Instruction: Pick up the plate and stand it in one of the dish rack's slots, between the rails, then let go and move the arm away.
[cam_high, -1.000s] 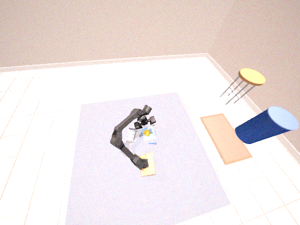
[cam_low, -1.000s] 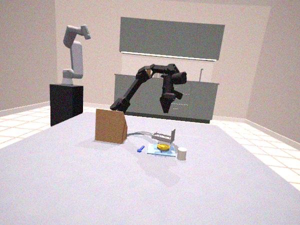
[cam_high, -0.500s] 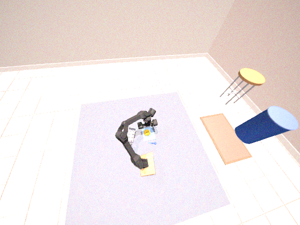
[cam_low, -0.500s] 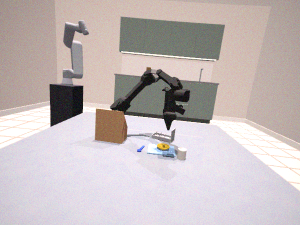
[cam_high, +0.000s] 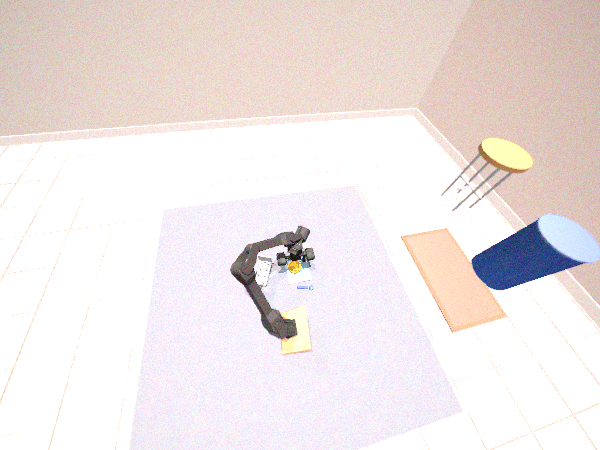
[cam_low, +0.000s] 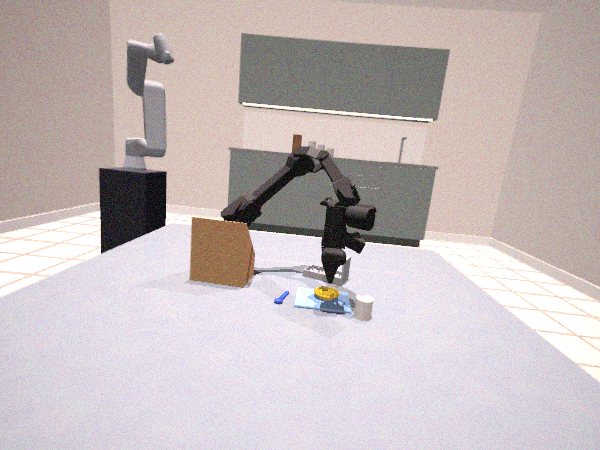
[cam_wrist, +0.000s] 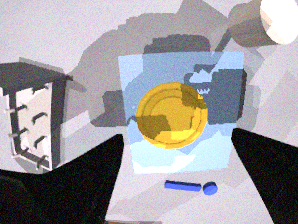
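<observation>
The yellow plate is 5 cm below my gripper tip. The rest, counted from my gripper tip: cream cup (9 cm ahead, 9 cm to the right, 4 cm below); white-blue board (1 cm behind, 2 cm to the right, 6 cm below); blue spoon (13 cm behind, 4 cm to the right, 6 cm below).
</observation>
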